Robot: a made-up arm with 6 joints.
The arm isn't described. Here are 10 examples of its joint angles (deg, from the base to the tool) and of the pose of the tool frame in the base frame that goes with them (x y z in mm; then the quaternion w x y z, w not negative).
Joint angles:
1: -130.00 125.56 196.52 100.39 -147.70 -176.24
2: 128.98 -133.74 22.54 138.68 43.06 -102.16
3: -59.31 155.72 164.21 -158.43 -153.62 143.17
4: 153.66 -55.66 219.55 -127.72 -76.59 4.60
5: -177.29 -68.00 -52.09 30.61 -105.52 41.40
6: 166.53 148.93 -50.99 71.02 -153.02 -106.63
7: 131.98 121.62 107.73 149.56 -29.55 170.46
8: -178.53 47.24 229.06 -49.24 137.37 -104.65
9: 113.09 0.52 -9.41 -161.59 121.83 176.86
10: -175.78 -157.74 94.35 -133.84 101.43 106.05
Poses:
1: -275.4 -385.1 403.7 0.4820 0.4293 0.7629 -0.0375
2: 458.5 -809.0 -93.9 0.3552 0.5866 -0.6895 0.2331
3: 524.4 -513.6 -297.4 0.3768 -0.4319 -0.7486 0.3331
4: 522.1 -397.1 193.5 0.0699 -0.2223 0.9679 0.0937
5: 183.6 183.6 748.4 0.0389 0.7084 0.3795 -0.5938
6: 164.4 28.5 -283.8 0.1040 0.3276 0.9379 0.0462
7: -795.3 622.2 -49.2 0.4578 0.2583 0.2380 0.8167
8: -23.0 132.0 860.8 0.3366 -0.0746 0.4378 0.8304
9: -345.9 320.1 785.6 0.3548 -0.7916 0.4290 0.2518
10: 524.7 -102.3 -673.2 0.5154 -0.7072 -0.4792 0.0683
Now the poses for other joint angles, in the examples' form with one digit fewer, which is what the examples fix.
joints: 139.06 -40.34 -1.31 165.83 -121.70 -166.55
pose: -54 -214 1091 0.245 0.927 -0.269 0.096
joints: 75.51 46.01 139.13 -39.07 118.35 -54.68
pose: 293 503 1179 0.513 -0.650 0.558 -0.047
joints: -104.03 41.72 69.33 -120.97 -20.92 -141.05
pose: -116 -894 815 0.244 -0.706 0.372 -0.550
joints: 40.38 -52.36 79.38 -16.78 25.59 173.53
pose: -448 -636 1047 0.424 -0.118 -0.226 -0.869
